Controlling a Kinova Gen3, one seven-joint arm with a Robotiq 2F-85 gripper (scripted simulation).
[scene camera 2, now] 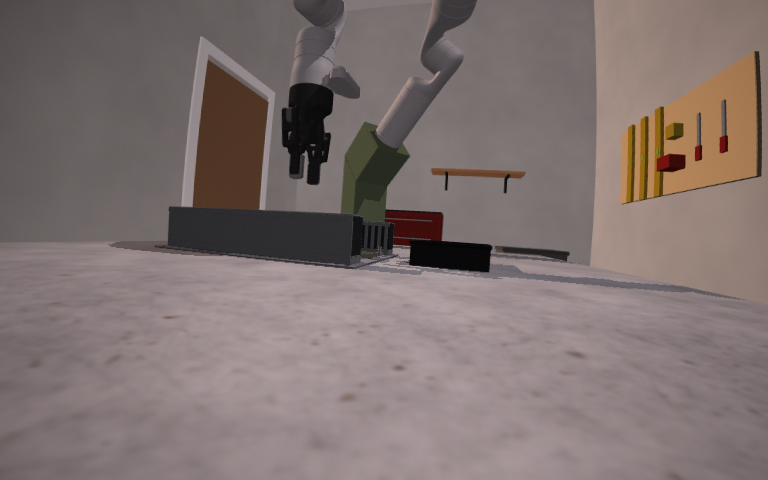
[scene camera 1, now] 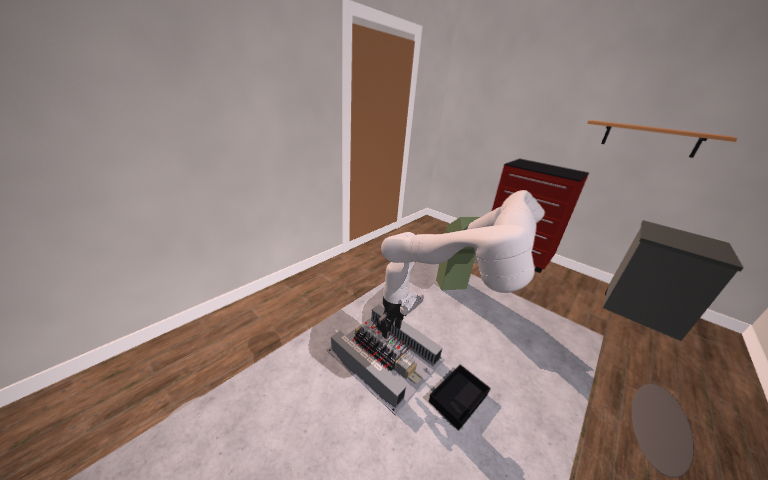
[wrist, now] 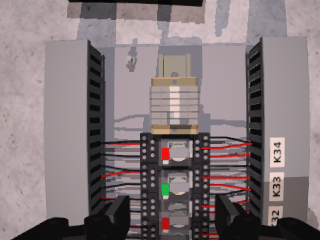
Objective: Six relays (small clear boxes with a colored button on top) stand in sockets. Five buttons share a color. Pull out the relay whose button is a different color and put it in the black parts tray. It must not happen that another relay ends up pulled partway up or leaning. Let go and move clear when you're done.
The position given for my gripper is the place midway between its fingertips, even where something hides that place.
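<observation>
My gripper [scene camera 2: 304, 181] [wrist: 172, 209]. Black parts tray [scene camera 2: 429, 253] [scene camera 1: 460, 391]. Relay [wrist: 172, 152]. Another relay [wrist: 170, 213].
</observation>
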